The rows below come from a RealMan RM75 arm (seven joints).
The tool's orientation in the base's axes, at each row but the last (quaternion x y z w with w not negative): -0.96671 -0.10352 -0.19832 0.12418; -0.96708 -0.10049 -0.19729 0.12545; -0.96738 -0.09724 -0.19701 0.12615; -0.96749 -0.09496 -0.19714 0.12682; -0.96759 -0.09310 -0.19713 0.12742; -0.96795 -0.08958 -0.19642 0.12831; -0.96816 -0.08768 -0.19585 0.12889; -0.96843 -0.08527 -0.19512 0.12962; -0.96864 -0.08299 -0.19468 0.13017; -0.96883 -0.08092 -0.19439 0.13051; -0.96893 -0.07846 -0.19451 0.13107; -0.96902 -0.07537 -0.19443 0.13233; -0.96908 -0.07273 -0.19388 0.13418
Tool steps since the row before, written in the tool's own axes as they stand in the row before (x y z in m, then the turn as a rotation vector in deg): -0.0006 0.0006 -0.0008 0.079 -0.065 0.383; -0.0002 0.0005 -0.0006 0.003 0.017 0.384; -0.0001 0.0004 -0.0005 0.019 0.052 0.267; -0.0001 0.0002 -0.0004 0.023 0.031 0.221; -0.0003 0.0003 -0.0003 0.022 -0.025 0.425; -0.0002 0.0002 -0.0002 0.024 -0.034 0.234; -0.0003 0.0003 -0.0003 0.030 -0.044 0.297; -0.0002 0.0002 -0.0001 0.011 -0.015 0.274; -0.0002 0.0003 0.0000 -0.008 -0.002 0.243; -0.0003 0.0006 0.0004 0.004 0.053 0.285; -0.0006 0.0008 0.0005 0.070 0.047 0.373; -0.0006 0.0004 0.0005 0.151 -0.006 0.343; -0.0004 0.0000 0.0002 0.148 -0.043 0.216
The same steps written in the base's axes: -0.0007 -0.0009 0.0003 0.192 0.181 -0.296; -0.0003 -0.0007 0.0004 0.144 0.093 -0.344; -0.0002 -0.0005 0.0003 0.125 0.029 -0.241; -0.0002 -0.0003 0.0003 0.107 0.036 -0.194; -0.0003 -0.0004 0.0001 0.166 0.147 -0.364; -0.0002 -0.0003 0.0001 0.098 0.102 -0.191; -0.0003 -0.0004 0.0001 0.123 0.130 -0.243; -0.0002 -0.0002 0.0000 0.104 0.093 -0.236; -0.0001 -0.0003 -0.0001 0.079 0.070 -0.219; 0.0000 -0.0005 -0.0006 0.116 0.031 -0.264; -0.0002 -0.0007 -0.0009 0.206 0.068 -0.315; -0.0003 -0.0003 -0.0008 0.259 0.118 -0.244; -0.0003 0.0000 -0.0003 0.204 0.116 -0.124
